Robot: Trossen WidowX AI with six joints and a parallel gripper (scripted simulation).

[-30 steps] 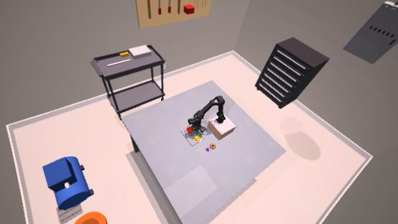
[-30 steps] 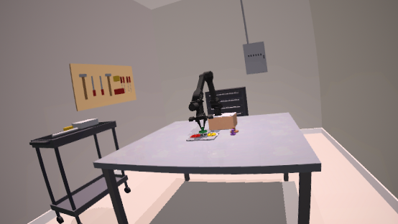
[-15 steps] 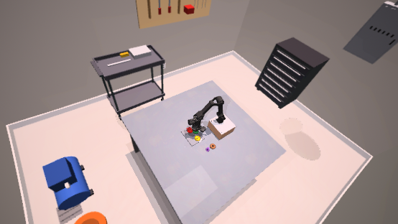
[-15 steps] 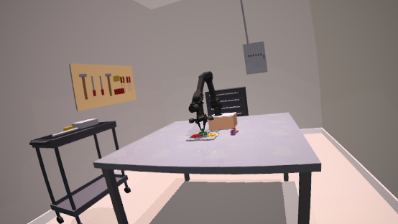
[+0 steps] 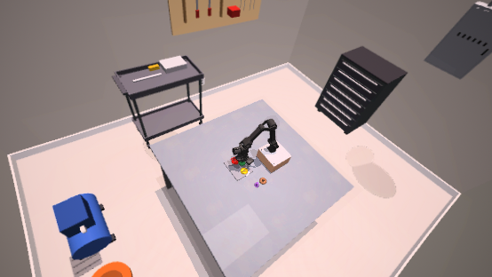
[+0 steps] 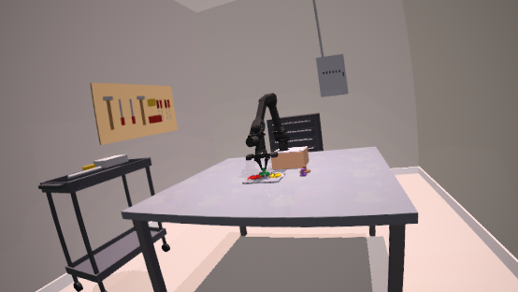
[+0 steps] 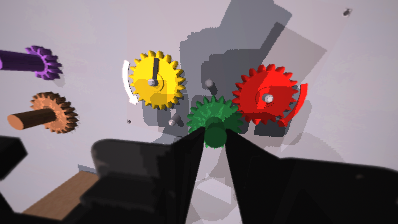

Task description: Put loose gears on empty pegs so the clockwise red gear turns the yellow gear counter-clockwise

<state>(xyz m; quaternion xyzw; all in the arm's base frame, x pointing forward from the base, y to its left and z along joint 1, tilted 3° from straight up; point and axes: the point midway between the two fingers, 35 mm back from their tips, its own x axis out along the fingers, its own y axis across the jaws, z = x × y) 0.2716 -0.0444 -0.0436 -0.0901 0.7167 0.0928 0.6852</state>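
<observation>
My gripper tip is 1 cm above the green gear. Round my gripper tip: purple gear 24 cm to the left, 3 cm below; red gear 5 cm ahead, 4 cm to the right, 3 cm below; yellow gear 8 cm to the left, 3 cm below, 2 cm ahead.
</observation>
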